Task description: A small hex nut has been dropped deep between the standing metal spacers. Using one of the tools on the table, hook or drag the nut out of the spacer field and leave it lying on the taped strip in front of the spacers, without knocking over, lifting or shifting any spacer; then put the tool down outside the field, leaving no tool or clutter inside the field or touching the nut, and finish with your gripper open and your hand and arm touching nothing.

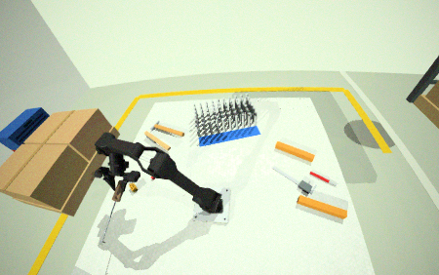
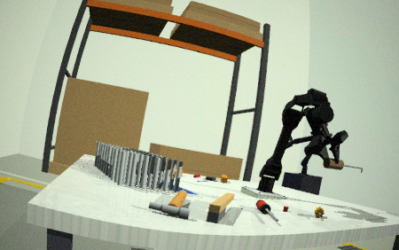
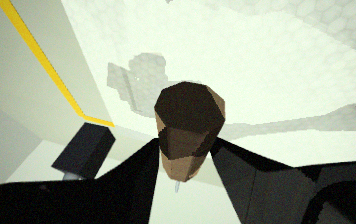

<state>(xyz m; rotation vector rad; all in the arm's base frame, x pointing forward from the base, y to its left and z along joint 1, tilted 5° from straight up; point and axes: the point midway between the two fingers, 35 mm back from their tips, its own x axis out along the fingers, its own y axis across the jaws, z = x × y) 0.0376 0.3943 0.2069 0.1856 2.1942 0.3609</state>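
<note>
Now: gripper tip 11 cm past the tool with thin metal rod. Also, from my gripper tip: tiny red piece (16 cm ahead, 5 cm to the right, 17 cm below); then red screwdriver (8 cm ahead, 98 cm to the right, 17 cm below); then blue taped strip (44 cm ahead, 48 cm to the right, 18 cm below).
</note>
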